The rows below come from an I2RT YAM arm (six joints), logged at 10 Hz.
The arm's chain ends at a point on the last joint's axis. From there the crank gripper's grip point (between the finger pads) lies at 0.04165 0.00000 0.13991 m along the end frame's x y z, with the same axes.
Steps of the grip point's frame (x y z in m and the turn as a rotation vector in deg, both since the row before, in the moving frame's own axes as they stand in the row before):
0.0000 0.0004 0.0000 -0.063 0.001 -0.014
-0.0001 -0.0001 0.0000 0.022 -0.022 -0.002
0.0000 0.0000 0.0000 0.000 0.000 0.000
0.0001 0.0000 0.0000 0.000 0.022 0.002
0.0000 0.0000 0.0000 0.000 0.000 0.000
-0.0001 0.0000 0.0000 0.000 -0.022 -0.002
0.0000 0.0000 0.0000 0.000 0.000 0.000
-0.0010 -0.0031 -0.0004 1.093 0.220 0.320
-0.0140 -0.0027 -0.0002 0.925 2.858 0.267
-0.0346 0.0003 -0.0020 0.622 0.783 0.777
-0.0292 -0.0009 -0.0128 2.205 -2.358 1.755
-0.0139 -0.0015 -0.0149 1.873 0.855 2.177
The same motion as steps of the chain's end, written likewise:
0.0000 0.0003 0.0000 -0.063 0.001 -0.014
0.0000 0.0000 0.0000 0.022 -0.022 -0.002
0.0000 0.0000 0.0000 0.000 0.000 0.000
0.0000 0.0000 0.0000 0.000 0.022 0.002
0.0000 0.0000 0.0000 0.000 0.000 0.000
0.0000 0.0000 0.0000 0.000 -0.022 -0.002
0.0000 0.0000 0.0000 0.000 0.000 0.000
-0.0015 -0.0007 -0.0002 1.093 0.220 0.320
-0.0209 -0.0007 0.0021 0.925 2.858 0.267
-0.0365 0.0012 -0.0014 0.622 0.783 0.777
-0.0235 0.0033 -0.0143 2.205 -2.358 1.755
-0.0160 0.0014 -0.0142 1.873 0.855 2.177

